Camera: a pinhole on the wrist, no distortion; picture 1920 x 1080 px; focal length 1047.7 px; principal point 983.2 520.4 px. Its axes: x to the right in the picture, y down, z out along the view. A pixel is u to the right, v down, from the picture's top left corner.
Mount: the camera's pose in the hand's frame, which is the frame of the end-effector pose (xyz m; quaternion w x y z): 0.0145 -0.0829 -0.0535 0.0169 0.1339 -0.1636 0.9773
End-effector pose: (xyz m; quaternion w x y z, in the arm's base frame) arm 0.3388 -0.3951 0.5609 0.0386 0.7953 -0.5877 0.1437
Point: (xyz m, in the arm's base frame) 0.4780 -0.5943 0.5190
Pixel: 207 75
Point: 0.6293 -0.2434 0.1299
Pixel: 1721 622
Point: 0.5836 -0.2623 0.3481
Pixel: 1764 841
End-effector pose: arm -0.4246 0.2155 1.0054 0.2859 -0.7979 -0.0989 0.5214
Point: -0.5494 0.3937 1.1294
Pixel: 1719 822
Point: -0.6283 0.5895 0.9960
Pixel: 1056 662
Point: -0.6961 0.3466 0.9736
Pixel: 1479 37
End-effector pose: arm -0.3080 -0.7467 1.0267 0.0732 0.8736 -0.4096 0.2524
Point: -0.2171 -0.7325 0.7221
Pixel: 1811 33
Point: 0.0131 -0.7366 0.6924
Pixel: 1303 492
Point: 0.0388 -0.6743 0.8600
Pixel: 1119 819
